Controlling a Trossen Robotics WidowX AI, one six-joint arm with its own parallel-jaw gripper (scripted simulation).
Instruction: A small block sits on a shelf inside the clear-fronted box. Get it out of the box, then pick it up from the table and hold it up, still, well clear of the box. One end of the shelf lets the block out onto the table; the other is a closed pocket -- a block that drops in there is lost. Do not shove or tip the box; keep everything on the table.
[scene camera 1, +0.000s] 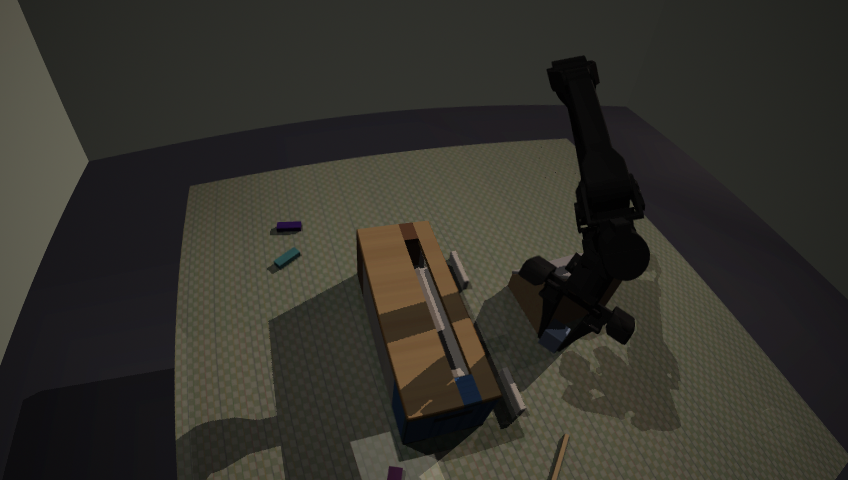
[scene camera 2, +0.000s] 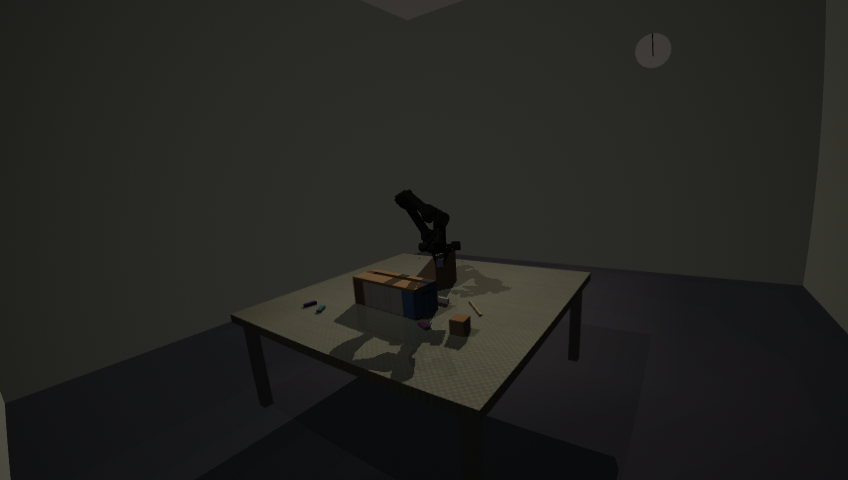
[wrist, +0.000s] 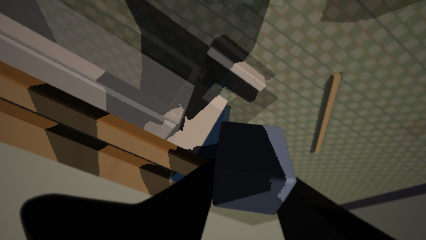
Observation:
The pictures show: my gripper, a wooden-topped box and a grey-blue block.
My gripper shows as well in the wrist view.

